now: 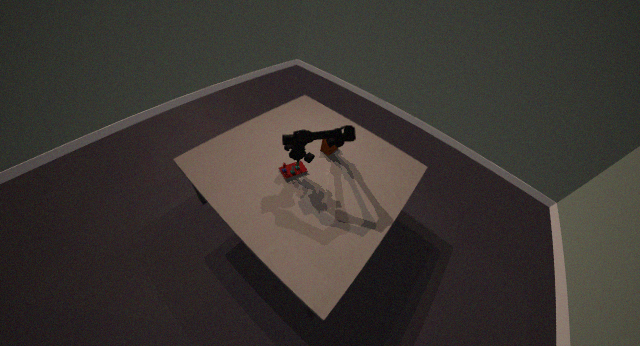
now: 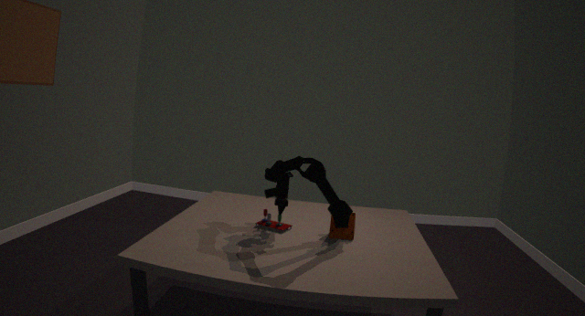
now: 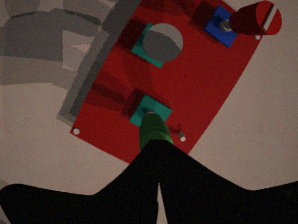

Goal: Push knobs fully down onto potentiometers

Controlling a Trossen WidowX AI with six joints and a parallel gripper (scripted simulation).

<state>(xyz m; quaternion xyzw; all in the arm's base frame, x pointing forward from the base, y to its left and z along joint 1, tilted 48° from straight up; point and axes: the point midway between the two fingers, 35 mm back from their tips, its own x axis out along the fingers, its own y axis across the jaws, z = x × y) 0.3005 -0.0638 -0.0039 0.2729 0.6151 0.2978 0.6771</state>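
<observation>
Now: the green knob 2 cm below my gripper tip. Round my gripper tip: red knob (8 cm ahead, 5 cm to the right).
</observation>
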